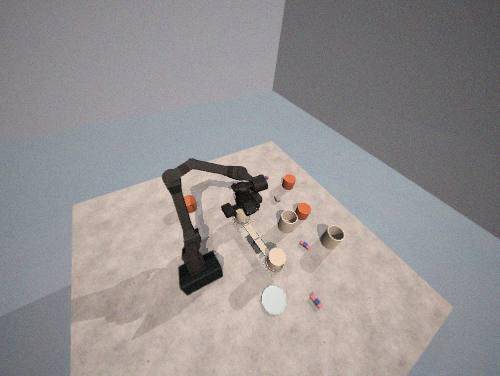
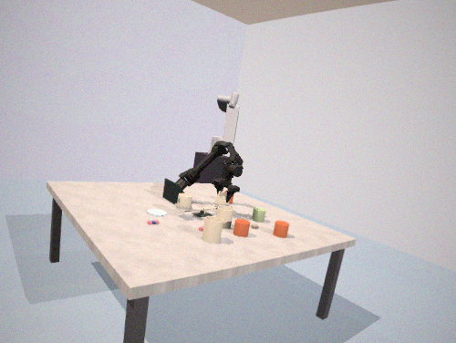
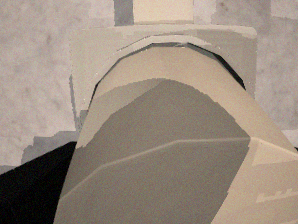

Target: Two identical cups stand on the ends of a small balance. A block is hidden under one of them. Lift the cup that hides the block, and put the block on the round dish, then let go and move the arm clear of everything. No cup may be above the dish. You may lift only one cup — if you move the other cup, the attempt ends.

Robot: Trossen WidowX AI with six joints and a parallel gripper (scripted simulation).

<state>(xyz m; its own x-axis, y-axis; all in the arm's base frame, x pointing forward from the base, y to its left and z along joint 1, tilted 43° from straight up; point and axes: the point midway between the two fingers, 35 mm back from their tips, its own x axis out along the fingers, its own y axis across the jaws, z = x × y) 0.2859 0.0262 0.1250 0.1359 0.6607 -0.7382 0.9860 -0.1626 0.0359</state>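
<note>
Right now my gripper tip is 1 cm past the balance, 13 cm to the left of it and 4 cm above it. The rest, counted from my gripper tip: green cup (15 cm ahead, 14 cm to the left, 4 cm below); then beige cup (2 cm to the left, 1 cm above); then green block (1 cm below).
</note>
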